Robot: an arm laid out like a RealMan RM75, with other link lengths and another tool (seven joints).
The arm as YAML. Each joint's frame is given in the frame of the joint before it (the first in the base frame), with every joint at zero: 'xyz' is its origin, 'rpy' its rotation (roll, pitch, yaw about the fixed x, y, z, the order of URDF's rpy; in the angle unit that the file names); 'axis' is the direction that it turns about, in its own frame. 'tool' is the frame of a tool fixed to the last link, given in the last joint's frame.
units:
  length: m
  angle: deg
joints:
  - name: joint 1
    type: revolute
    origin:
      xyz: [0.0, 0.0, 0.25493]
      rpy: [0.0, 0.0, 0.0]
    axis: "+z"
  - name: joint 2
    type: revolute
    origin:
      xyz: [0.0, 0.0, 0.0]
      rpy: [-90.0, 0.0, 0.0]
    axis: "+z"
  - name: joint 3
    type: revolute
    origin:
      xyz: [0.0, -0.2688, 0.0]
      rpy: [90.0, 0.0, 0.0]
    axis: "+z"
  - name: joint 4
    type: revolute
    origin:
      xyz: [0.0, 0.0, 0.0]
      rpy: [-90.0, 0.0, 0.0]
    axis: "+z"
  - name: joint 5
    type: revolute
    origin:
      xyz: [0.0, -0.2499, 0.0]
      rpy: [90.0, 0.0, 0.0]
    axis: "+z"
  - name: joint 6
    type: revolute
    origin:
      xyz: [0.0, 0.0, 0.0]
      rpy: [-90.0, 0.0, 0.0]
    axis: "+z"
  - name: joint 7
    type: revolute
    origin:
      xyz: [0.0, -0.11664, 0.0]
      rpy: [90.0, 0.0, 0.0]
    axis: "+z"
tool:
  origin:
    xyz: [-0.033, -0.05, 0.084]
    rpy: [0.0, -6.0, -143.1]
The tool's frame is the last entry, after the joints.
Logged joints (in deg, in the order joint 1, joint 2, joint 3, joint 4, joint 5, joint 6, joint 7), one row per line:
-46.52 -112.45 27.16 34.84 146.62 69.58 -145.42
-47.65 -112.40 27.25 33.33 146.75 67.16 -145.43
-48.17 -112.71 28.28 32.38 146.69 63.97 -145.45
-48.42 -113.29 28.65 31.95 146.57 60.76 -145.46
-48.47 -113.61 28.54 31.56 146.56 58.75 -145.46
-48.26 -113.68 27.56 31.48 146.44 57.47 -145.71
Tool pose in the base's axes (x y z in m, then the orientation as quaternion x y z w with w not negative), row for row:
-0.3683 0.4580 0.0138 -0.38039 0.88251 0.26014 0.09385
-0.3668 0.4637 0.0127 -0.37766 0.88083 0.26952 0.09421
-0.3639 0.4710 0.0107 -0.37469 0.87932 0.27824 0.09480
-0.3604 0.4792 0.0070 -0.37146 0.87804 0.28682 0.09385
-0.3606 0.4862 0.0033 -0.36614 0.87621 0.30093 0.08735
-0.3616 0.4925 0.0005 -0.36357 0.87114 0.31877 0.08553
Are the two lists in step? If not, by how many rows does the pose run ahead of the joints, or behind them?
The pose runs 2 rows behind the joints: the pose in row i belongs to the joints in row i - 2.
